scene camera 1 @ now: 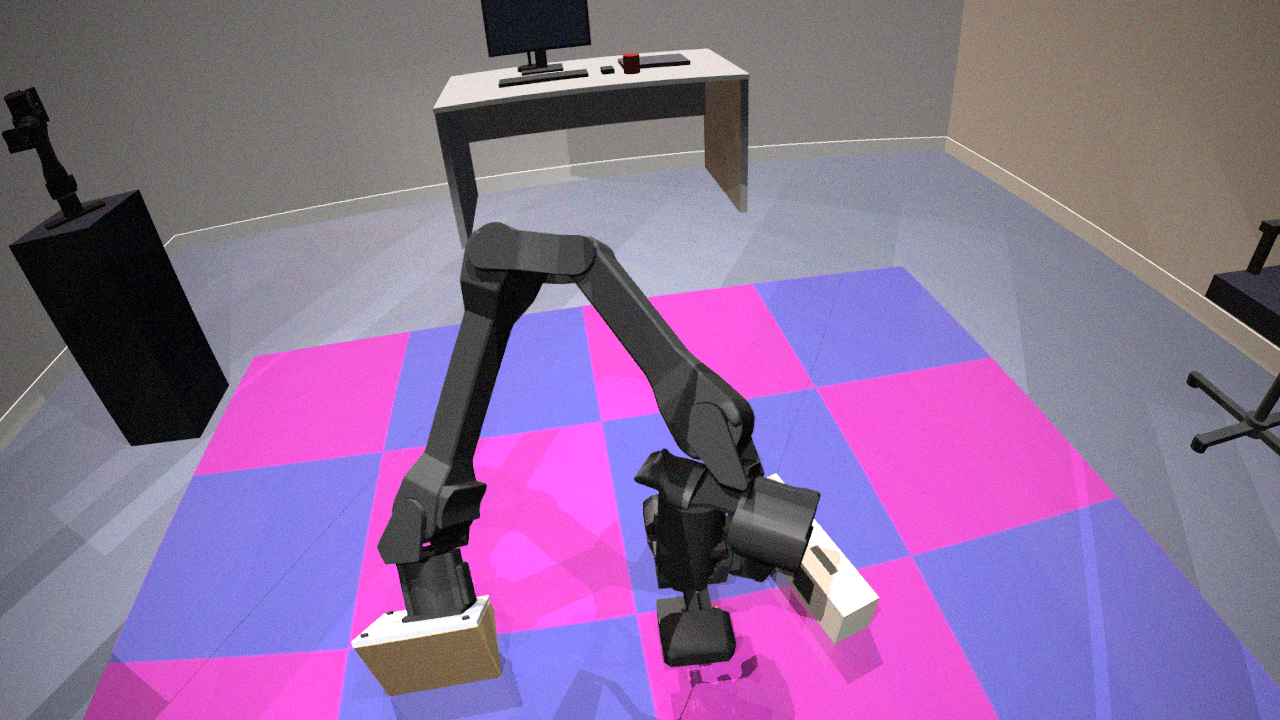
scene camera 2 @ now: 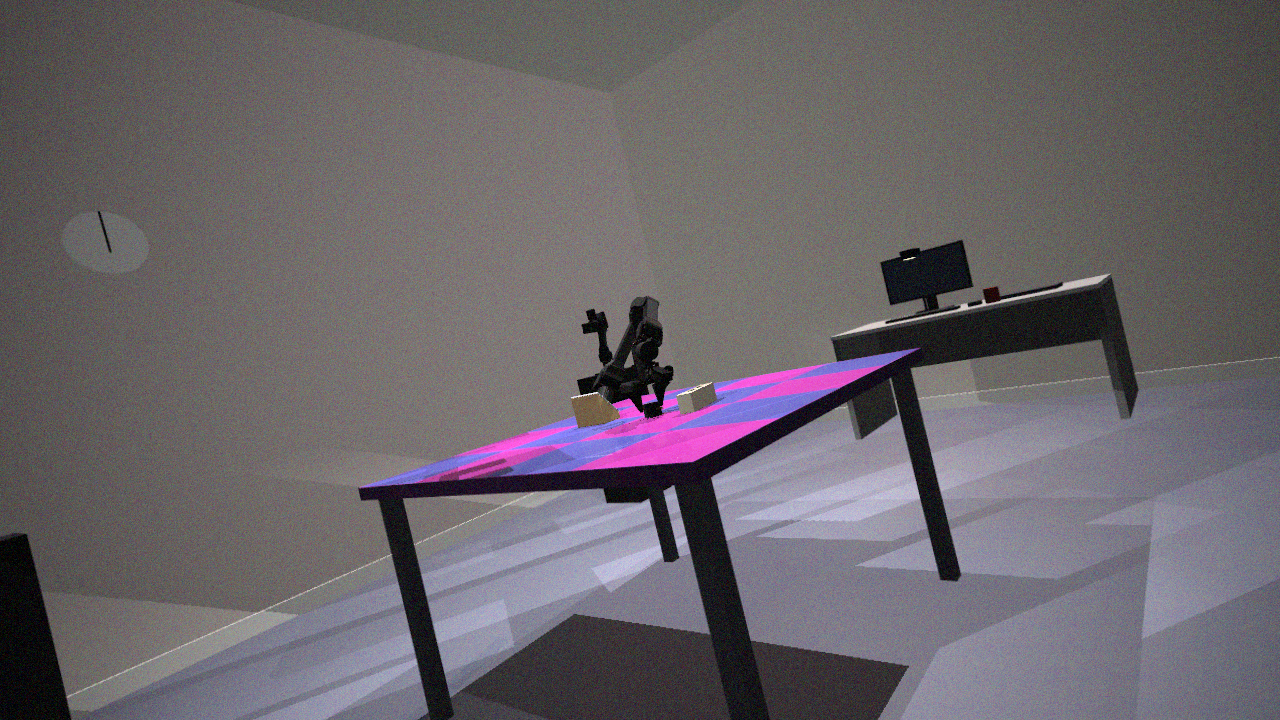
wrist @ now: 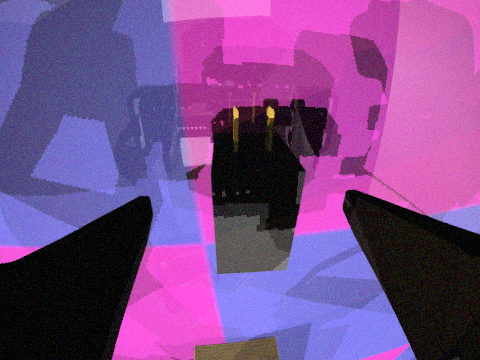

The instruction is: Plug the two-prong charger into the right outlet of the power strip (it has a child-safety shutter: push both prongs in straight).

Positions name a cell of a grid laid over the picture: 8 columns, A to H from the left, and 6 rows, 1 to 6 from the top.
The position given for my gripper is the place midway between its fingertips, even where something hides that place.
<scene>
My gripper shows in scene camera 1 (E6), in scene camera 2 (E4) and in the wrist view (E4).
</scene>
